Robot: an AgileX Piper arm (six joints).
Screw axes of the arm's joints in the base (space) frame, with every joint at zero. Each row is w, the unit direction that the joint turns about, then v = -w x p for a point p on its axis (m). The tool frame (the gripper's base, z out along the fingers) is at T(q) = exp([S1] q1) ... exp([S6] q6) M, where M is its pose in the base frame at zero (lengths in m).
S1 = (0, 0, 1, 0, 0, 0)
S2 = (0, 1, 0, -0.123, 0, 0)
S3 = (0, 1, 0, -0.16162, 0, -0.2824)
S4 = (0.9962, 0, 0.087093, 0, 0.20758, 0)
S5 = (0, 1, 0, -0.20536, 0, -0.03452)
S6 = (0.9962, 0, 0.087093, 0, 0.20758, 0)
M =
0.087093 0 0.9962 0.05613
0 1 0 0
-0.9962 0 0.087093 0.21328
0 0 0 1
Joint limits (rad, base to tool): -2.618..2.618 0..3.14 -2.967..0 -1.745..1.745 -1.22..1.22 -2.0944..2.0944
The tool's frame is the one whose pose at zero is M.
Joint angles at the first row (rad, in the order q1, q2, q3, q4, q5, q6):
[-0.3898, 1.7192, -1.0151, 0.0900, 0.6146, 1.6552]
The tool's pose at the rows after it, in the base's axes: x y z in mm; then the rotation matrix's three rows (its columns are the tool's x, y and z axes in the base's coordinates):
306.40, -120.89, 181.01; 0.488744, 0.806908, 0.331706; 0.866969, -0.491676, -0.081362; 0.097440, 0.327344, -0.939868
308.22, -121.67, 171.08; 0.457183, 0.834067, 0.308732; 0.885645, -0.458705, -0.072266; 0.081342, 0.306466, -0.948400
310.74, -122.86, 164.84; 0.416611, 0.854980, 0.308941; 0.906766, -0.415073, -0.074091; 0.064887, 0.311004, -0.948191
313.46, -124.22, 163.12; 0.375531, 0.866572, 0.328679; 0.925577, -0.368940, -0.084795; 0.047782, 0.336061, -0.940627
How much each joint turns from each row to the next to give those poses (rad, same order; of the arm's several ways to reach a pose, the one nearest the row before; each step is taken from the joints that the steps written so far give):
[0.0000, 0.0098, 0.0000, 0.0000, -0.0136, -0.0098]
[0.0000, 0.0305, 0.0000, 0.0000, -0.0043, -0.0414]
[0.0000, 0.0205, 0.0000, 0.0000, -0.0215, -0.0496]
[0.0000, 0.0079, 0.0000, 0.0000, -0.0315, -0.0487]

